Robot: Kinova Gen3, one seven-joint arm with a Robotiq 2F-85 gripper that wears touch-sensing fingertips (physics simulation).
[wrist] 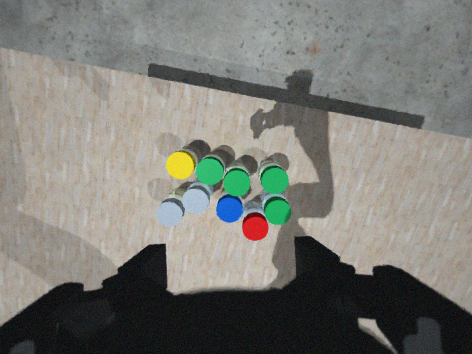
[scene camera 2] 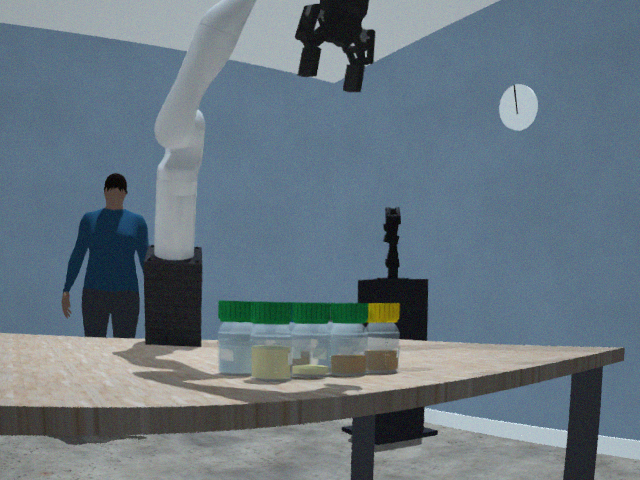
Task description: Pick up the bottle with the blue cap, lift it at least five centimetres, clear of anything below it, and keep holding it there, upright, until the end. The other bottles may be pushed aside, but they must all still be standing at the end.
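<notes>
The blue-capped bottle (wrist: pixel 229 208) stands upright in the wrist view, in the row of bottles nearer the gripper. A red-capped bottle (wrist: pixel 255 227) is close at its lower right, a green-capped one (wrist: pixel 236 182) just above it, another green-capped one (wrist: pixel 277 210) to its right, and a white-capped one (wrist: pixel 196 200) to its left. In the scene view the blue cap does not show; the front bottles hide it. My gripper (scene camera 2: pixel 331 69) (wrist: pixel 231 261) is open and empty, high above the bottles, with the blue cap ahead of the gap between its fingers.
A yellow-capped bottle (scene camera 2: pixel 383 338) (wrist: pixel 180 165), a second white-capped bottle (wrist: pixel 170 213) and more green-capped bottles (scene camera 2: pixel 271 341) (wrist: pixel 210 170) stand in the same cluster. The wooden table's edge (scene camera 2: pixel 516 369) runs beyond them. A small black arm on a stand (scene camera 2: pixel 392 304) and a person (scene camera 2: pixel 111 253) are behind the table.
</notes>
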